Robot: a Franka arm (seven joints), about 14 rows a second.
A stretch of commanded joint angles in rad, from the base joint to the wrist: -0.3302 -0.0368 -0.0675 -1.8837 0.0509 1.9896 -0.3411; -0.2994 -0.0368 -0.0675 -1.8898 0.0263 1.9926 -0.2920; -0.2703 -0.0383 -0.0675 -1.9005 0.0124 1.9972 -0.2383; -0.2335 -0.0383 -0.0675 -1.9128 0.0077 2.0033 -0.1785; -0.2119 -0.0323 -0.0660 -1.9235 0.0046 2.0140 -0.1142; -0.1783 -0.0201 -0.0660 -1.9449 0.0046 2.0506 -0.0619; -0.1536 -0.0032 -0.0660 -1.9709 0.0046 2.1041 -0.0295; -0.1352 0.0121 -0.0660 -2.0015 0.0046 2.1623 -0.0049; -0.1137 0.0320 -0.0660 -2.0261 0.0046 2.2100 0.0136; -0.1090 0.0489 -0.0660 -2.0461 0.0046 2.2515 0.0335; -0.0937 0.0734 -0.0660 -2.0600 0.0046 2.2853 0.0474
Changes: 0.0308 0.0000 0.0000 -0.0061 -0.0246 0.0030 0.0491; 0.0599 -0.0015 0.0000 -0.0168 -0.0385 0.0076 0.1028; 0.0967 -0.0015 0.0000 -0.0291 -0.0432 0.0137 0.1626; 0.1183 0.0045 0.0015 -0.0398 -0.0463 0.0244 0.2269; 0.1519 0.0167 0.0015 -0.0612 -0.0463 0.0610 0.2792; 0.1766 0.0336 0.0015 -0.0872 -0.0463 0.1145 0.3116; 0.1950 0.0489 0.0015 -0.1178 -0.0463 0.1727 0.3362; 0.2165 0.0688 0.0015 -0.1424 -0.0463 0.2204 0.3547; 0.2212 0.0857 0.0015 -0.1624 -0.0463 0.2619 0.3746; 0.2365 0.1102 0.0015 -0.1763 -0.0463 0.2957 0.3885
